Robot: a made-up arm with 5 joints. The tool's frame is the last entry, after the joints. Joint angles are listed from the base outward. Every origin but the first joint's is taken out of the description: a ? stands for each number. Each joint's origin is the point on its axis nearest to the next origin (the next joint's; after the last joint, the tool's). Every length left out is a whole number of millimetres.
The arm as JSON. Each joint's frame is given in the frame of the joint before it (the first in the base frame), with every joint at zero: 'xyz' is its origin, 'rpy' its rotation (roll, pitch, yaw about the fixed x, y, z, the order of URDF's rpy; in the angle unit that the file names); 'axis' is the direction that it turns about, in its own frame. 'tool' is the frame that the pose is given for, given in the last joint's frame.
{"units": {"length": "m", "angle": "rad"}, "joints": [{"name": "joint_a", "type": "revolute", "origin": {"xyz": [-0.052, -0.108, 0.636], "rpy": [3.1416, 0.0, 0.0]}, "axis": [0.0, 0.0, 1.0]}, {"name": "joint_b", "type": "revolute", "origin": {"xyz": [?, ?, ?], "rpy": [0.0, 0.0, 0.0]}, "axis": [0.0, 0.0, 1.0]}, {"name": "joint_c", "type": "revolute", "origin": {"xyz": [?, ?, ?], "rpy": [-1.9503, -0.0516, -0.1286]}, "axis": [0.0, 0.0, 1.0]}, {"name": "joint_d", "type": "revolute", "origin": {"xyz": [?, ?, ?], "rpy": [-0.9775, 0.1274, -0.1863]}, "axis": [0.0, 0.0, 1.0]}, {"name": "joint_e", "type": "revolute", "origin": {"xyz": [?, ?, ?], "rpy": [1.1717, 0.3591, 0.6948]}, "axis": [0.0, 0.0, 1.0]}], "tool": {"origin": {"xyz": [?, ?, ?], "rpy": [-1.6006, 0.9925, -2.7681]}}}
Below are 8 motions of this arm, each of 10 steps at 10 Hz.
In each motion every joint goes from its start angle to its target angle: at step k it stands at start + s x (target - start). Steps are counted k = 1, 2, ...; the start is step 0. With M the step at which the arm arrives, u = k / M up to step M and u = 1 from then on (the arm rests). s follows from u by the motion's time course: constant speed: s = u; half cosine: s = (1 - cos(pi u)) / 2; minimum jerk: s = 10 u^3 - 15 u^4 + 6 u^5.
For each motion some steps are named. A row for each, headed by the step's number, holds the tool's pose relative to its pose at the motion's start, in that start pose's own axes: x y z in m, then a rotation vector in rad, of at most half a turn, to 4 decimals.
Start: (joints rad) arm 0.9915 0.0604 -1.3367 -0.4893 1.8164
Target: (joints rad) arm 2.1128 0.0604 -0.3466 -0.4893 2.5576
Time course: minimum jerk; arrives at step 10
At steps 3, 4, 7, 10:
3: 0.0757 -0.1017 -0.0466 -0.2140 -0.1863 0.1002
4: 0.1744 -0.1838 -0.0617 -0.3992 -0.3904 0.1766
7: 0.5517 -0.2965 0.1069 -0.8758 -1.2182 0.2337
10: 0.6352 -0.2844 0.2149 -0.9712 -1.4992 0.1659

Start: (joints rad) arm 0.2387 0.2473 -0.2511 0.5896 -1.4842
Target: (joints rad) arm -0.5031 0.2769 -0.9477 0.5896 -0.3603
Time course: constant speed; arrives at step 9
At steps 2, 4, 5, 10:
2: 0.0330 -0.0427 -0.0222 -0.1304 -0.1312 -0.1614
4: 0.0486 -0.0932 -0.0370 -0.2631 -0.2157 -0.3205
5: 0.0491 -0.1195 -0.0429 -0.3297 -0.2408 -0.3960
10: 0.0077 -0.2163 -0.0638 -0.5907 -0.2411 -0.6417

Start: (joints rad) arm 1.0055 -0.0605 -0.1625 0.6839 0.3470
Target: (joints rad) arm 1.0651 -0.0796 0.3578 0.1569 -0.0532
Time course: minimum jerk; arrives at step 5
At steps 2, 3, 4, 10:
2: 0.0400 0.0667 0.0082 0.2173 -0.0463 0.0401
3: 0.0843 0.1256 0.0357 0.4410 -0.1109 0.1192
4: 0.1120 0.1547 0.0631 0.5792 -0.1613 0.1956
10: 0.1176 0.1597 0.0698 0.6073 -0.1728 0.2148

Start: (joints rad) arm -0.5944 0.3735 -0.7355 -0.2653 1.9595
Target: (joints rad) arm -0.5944 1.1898 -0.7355 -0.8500 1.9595
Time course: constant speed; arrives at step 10
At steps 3, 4, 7, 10:
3: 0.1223 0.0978 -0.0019 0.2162 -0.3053 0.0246
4: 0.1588 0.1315 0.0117 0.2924 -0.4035 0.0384
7: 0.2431 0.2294 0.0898 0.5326 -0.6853 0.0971
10: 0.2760 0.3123 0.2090 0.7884 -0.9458 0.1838

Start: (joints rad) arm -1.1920 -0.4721 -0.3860 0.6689 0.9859
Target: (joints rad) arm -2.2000 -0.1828 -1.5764 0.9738 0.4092
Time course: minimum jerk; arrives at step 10
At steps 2, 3, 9, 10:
2: -0.0271 -0.0062 0.0089 0.0122 0.0675 0.0428
3: -0.0740 -0.0194 0.0301 0.0371 0.1925 0.1169
9: -0.2471 -0.1798 0.3273 0.3437 1.2013 0.5806
10: -0.2468 -0.1817 0.3305 0.3479 1.2113 0.5847

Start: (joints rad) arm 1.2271 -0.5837 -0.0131 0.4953 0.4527
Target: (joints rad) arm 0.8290 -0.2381 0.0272 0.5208 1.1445
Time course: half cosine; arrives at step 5
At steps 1, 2, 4, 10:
1: 0.0122 -0.0177 -0.0100 -0.0582 -0.0353 -0.0103
2: 0.0432 -0.0674 -0.0299 -0.2121 -0.1253 -0.0364
4: 0.1040 -0.1896 -0.0392 -0.5643 -0.3142 -0.0893
10: 0.1126 -0.2110 -0.0358 -0.6256 -0.3448 -0.0973

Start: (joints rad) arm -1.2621 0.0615 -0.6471 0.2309 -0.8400
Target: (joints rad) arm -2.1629 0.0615 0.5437 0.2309 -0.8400
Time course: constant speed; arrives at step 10
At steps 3, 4, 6, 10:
3: 0.0953 0.0325 0.0109 0.2186 -0.4718 -0.0319
4: 0.1250 0.0382 0.0264 0.2792 -0.6326 -0.0584
6: 0.1753 0.0377 0.0710 0.3789 -0.9568 -0.1352
10: 0.2187 -0.0165 0.1852 0.4751 -1.6002 -0.3853

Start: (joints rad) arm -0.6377 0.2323 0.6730 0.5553 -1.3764
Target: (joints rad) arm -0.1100 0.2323 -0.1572 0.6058 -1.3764
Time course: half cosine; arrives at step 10
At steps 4, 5, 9, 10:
4: -0.0549 0.0113 0.0263 -0.0465 0.3489 -0.1368
5: -0.0752 0.0165 0.0437 -0.0837 0.5037 -0.1935
9: -0.1151 0.0332 0.1109 -0.2630 0.9662 -0.3488
10: -0.1162 0.0341 0.1147 -0.2749 0.9892 -0.3559

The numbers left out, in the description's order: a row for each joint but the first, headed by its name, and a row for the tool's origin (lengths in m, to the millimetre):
joint_b: -0.089 0.014 0.0
joint_c: 0.03 -0.02 0.0
joint_d: -0.055 0.136 0.0
joint_e: -0.038 -0.238 0.0
tool: 0.017 0.312 0.0

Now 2 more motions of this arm.
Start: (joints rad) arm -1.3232 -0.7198 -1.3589 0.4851 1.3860
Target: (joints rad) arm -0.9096 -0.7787 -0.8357 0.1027 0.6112
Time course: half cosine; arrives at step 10
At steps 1, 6, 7, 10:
1: 0.0023 0.0054 0.0006 0.0142 0.0005 -0.0053
6: 0.0824 0.1229 0.0405 0.3967 -0.0449 -0.0640
7: 0.1016 0.1418 0.0560 0.4826 -0.0662 -0.0536
10: 0.1278 0.1644 0.0830 0.6073 -0.1016 -0.0206

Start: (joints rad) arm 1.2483 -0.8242 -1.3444 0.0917 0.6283
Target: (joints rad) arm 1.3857 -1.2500 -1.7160 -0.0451 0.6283
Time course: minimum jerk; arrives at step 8
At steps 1, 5, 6, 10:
1: -0.0011 0.0027 0.0002 0.0061 0.0030 0.0028
5: -0.0456 0.1259 0.0242 0.2904 0.1068 0.1301
6: -0.0549 0.1556 0.0350 0.3632 0.1239 0.1623
10: -0.0603 0.1733 0.0425 0.4076 0.1327 0.1819

